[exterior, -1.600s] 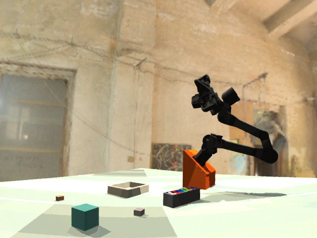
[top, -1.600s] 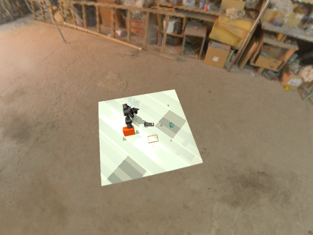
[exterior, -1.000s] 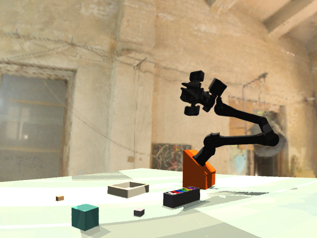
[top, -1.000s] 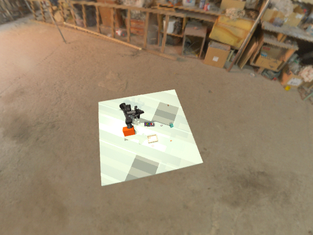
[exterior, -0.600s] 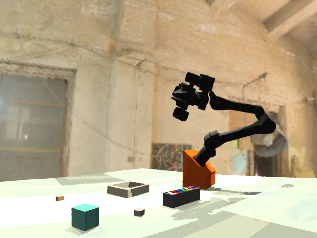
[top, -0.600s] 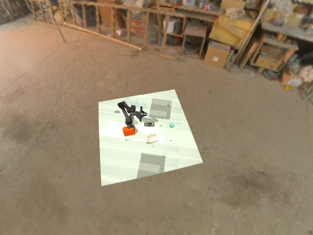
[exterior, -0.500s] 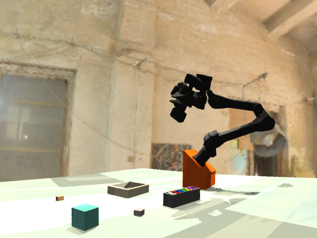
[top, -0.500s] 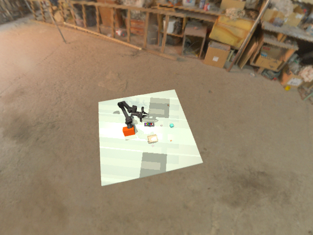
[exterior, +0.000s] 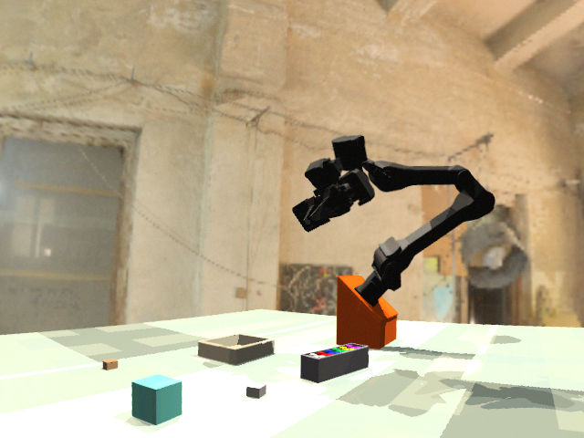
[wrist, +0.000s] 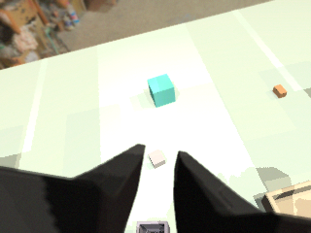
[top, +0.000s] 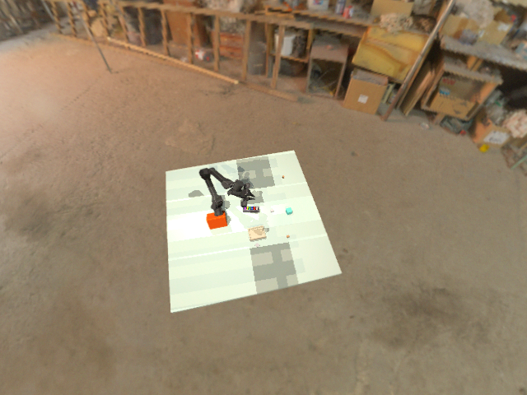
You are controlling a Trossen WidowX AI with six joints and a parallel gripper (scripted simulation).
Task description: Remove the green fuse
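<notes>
Right now my gripper tip is 24 cm above the green fuse, 5 cm to the right of it and 3 cm past it. Round my gripper tip: small grey cube: 26 cm below, 15 cm ahead, 1 cm to the right; teal cube: 28 cm ahead, 25 cm below, 7 cm to the right; beige tray: 27 cm below, 17 cm to the right, 5 cm behind.
</notes>
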